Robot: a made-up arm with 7 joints.
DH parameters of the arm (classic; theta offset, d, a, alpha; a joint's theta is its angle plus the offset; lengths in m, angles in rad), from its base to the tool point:
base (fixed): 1.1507 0 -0.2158 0
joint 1: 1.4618 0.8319 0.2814 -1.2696
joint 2: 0 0.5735 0.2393 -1.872
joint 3: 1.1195 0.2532 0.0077 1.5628
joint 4: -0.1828 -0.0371 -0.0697 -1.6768
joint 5: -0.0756 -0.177 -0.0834 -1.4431
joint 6: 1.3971 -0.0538 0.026 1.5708
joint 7: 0.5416 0 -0.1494 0
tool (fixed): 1.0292 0.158 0 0
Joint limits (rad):
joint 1: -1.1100..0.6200
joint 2: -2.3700..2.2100
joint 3: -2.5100..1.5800
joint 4: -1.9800..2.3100
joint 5: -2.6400..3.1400
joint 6: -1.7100..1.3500
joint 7: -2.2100..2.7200
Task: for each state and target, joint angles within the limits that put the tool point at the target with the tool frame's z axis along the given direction. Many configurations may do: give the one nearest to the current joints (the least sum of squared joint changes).
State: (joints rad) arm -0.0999 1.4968 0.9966 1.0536 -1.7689 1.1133 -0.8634
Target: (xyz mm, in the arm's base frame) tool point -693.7 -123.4 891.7 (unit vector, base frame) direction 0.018 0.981 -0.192
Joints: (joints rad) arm -0.5416 1.5506 1.1532 1.3801 -2.4253 1.0996 -0.0028
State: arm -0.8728 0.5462 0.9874 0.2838 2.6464 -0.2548 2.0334
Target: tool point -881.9 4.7 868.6 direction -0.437 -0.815 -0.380
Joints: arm -0.9378 0.7996 1.0967 0.1655 2.6031 -0.7661 2.0990
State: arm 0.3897 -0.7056 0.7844 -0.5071 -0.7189 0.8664 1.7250
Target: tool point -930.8 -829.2 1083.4 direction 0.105 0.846 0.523
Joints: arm 0.5774 -0.4346 1.2075 -0.7127 -0.7102 0.1967 1.7285
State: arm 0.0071 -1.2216 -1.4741 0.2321 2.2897 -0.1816 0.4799
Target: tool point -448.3 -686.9 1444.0 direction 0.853 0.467 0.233
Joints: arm 0.6200 -1.1917 -2.0547 0.5903 2.6607 0.7344 1.2177
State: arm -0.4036 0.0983 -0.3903 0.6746 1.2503 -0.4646 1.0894
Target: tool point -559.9 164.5 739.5 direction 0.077 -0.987 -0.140
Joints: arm -0.7846 -0.0860 0.0901 1.0764 2.0257 -0.3704 0.5200
